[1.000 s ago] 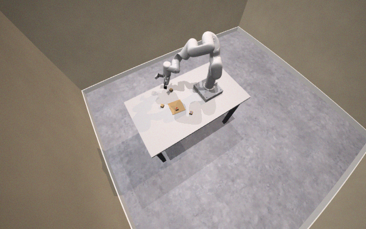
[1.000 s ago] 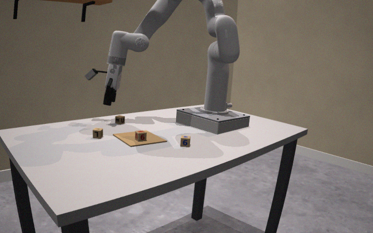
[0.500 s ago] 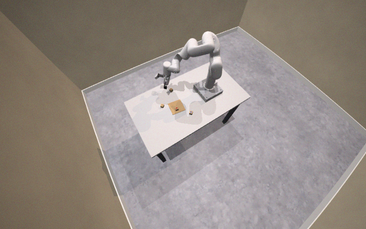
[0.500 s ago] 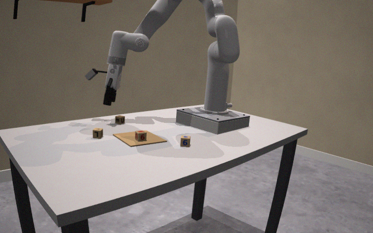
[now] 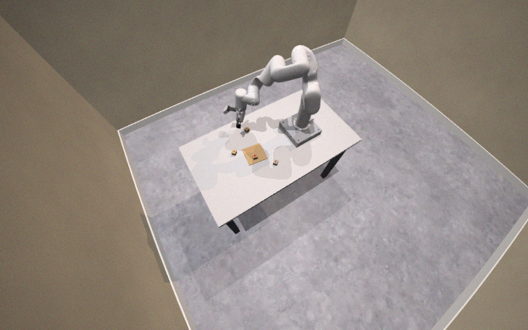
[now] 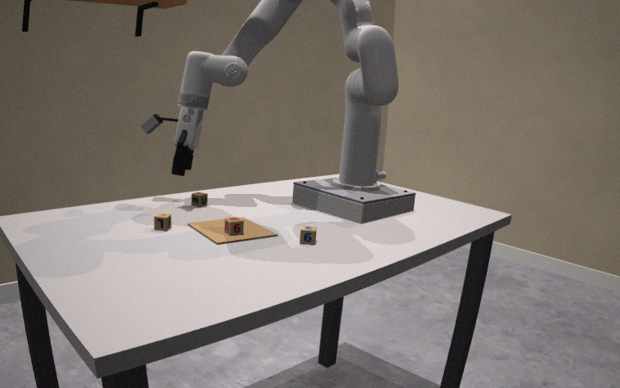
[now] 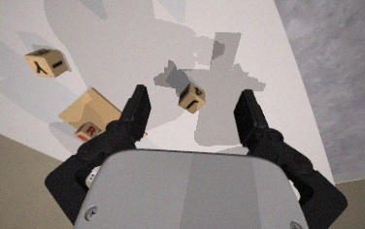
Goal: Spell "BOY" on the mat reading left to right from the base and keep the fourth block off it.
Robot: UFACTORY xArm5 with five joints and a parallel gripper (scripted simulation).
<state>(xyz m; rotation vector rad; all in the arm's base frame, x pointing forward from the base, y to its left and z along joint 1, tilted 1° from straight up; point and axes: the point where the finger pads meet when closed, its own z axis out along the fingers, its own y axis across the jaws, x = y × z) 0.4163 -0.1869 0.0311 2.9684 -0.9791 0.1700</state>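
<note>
My hand is 4 cm past the wooden block, 3 cm to the right of it and 8 cm above it. Round my hand: tan mat (24 cm to the left, 9 cm below).
</note>
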